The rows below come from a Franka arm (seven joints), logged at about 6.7 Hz.
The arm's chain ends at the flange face. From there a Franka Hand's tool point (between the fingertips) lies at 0.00 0.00 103.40 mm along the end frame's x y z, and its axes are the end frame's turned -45 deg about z.
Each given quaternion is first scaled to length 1.
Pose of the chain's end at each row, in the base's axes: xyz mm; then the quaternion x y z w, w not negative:
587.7, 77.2, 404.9, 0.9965, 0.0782, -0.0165, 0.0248
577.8, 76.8, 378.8, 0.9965, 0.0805, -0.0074, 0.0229
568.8, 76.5, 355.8, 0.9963, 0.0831, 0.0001, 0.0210
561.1, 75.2, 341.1, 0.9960, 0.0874, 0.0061, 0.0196
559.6, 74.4, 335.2, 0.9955, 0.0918, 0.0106, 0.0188
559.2, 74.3, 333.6, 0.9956, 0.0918, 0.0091, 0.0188
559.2, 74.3, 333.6, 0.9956, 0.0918, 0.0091, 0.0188
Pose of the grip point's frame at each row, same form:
584.7, 71.8, 301.7, 0.8907, 0.4536, -0.0247, 0.0166
576.7, 72.0, 275.5, 0.8898, 0.4557, -0.0156, 0.0183
569.2, 72.2, 252.5, 0.8887, 0.4581, -0.0079, 0.0194
562.7, 71.3, 237.8, 0.8867, 0.4619, -0.0019, 0.0204
562.1, 70.7, 231.9, 0.8846, 0.4658, 0.0026, 0.0214
561.4, 70.6, 230.3, 0.8846, 0.4658, 0.0012, 0.0209
561.4, 70.6, 230.3, 0.8846, 0.4658, 0.0012, 0.0209

